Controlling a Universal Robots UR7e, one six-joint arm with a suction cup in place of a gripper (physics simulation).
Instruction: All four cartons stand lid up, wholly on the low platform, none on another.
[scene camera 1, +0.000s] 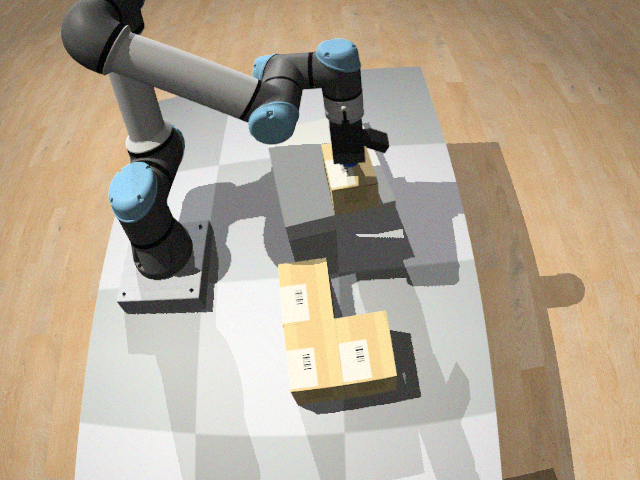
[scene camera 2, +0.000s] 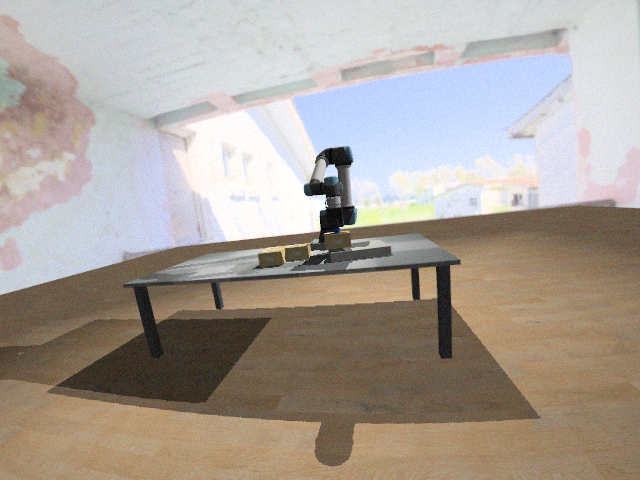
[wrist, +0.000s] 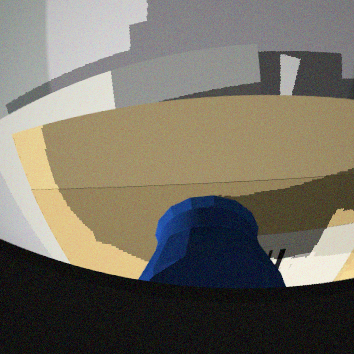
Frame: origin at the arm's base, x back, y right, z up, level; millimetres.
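Where they show: end effector, tool point: (scene camera 1: 349, 165) (scene camera 2: 337, 235) (wrist: 204, 216); arm's base, origin of the base link: (scene camera 1: 163, 252).
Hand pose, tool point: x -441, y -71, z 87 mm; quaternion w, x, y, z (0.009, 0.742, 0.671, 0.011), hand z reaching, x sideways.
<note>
Each offset is from my tool point to the centre of the thing. Level surfaces: height alone.
My suction cup (scene camera 1: 351, 165) (scene camera 2: 337, 230) (wrist: 207, 215) touches the top of a tan carton @(dy +2, dx +3, dz -26 mm) (scene camera 1: 356, 198) (scene camera 2: 337, 240) (wrist: 175, 145) and holds it. That carton is upright, with a white label on its upper face. It is at the front end of the low grey platform @(dy -103, dx +49, dz -104 mm) (scene camera 1: 299, 180) (scene camera 2: 369, 252) (wrist: 185, 65), its lower front edge in line with the platform's front edge in scene camera 1. Whether it rests there or hangs slightly above is unclear. Three more cartons, back left (scene camera 1: 319, 289), front left (scene camera 1: 325, 356) and front right (scene camera 1: 381, 335), stand label up on the table in an L, side by side, off the platform.
The arm's base plate (scene camera 1: 155, 294) is at the left of the grey table @(dz -128 mm) (scene camera 1: 139, 403) (scene camera 2: 206, 271), level with the back left carton. The platform is behind the three cartons in scene camera 1. Dark shadows lie in front of the platform and beside the cartons.
</note>
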